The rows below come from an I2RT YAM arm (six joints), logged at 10 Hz.
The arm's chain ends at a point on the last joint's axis. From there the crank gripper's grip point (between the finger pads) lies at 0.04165 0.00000 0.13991 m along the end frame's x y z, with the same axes.
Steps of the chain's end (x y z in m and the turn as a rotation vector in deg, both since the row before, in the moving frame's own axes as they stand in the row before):
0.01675, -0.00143, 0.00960, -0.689, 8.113, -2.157
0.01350, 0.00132, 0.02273, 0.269, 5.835, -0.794
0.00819, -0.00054, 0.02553, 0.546, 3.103, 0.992
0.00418, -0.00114, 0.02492, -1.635, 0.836, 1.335
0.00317, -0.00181, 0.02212, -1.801, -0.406, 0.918
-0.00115, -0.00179, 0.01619, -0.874, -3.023, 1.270
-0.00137, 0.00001, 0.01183, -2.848, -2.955, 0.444
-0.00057, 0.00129, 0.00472, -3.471, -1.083, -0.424
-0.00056, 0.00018, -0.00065, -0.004, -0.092, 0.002
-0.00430, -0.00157, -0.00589, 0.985, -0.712, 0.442
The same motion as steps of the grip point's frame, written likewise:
0.03608, -0.00172, 0.00232, -0.689, 8.113, -2.157
0.02750, 0.00000, 0.01777, 0.269, 5.835, -0.794
0.01571, -0.00108, 0.02307, 0.546, 3.103, 0.992
0.00616, 0.00384, 0.02423, -1.635, 0.836, 1.335
0.00214, 0.00325, 0.02233, -1.801, -0.406, 0.918
-0.00862, 0.00120, 0.01817, -0.874, -3.023, 1.270
-0.00866, 0.00731, 0.01361, -2.848, -2.955, 0.444
-0.00319, 0.00949, 0.00523, -3.471, -1.083, -0.424
-0.00078, 0.00019, -0.00058, -0.004, -0.092, 0.002
-0.00603, -0.00366, -0.00540, 0.985, -0.712, 0.442

